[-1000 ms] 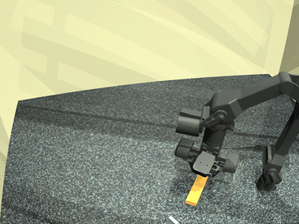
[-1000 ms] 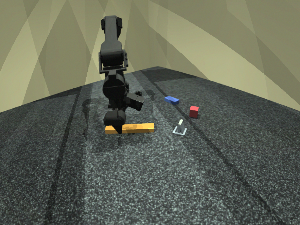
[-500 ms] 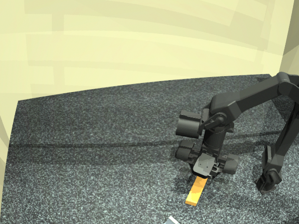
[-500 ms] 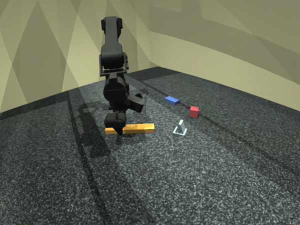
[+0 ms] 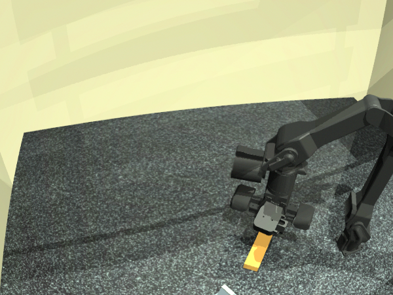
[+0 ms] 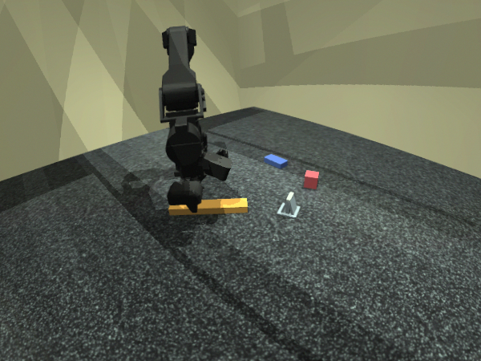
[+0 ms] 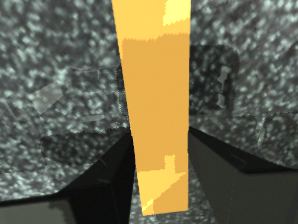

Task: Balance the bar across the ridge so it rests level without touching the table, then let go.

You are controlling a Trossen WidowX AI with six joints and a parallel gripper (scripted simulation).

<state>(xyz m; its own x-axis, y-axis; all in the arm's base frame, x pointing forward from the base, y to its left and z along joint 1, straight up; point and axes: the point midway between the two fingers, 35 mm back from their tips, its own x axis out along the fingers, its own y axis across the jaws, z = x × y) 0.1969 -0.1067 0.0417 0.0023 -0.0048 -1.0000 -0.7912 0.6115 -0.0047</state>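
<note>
My gripper tip is 11 cm short of the red cube, 28 cm to the right of it and 1 cm below it. The rest, counted from my gripper tip: blue block (4 cm behind, 30 cm to the left); orange bar (2 cm ahead, 2 cm to the left).
</note>
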